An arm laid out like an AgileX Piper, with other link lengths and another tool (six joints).
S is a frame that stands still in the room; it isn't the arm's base.
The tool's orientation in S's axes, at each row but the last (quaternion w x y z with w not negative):
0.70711 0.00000 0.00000 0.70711
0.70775 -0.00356 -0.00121 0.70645
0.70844 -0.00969 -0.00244 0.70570
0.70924 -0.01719 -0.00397 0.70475
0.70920 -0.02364 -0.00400 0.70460
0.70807 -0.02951 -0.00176 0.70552
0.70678 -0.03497 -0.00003 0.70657
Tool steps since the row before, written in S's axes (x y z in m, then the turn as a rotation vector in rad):
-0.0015 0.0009 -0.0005 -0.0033 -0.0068 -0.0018
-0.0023 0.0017 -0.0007 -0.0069 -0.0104 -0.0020
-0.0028 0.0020 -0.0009 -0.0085 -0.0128 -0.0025
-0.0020 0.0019 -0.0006 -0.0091 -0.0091 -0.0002
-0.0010 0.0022 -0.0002 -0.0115 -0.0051 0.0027
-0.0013 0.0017 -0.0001 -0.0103 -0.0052 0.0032
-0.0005 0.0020 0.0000 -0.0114 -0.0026 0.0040
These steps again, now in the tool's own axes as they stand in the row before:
0.0009 0.0015 -0.0005 -0.0068 0.0033 -0.0018
0.0017 0.0023 -0.0007 -0.0104 0.0069 -0.0020
0.0020 0.0028 -0.0008 -0.0128 0.0085 -0.0025
0.0019 0.0020 -0.0005 -0.0092 0.0090 -0.0001
0.0022 0.0010 -0.0001 -0.0053 0.0114 0.0030
0.0017 0.0013 0.0000 -0.0054 0.0101 0.0034
0.0020 0.0005 0.0001 -0.0028 0.0112 0.0044

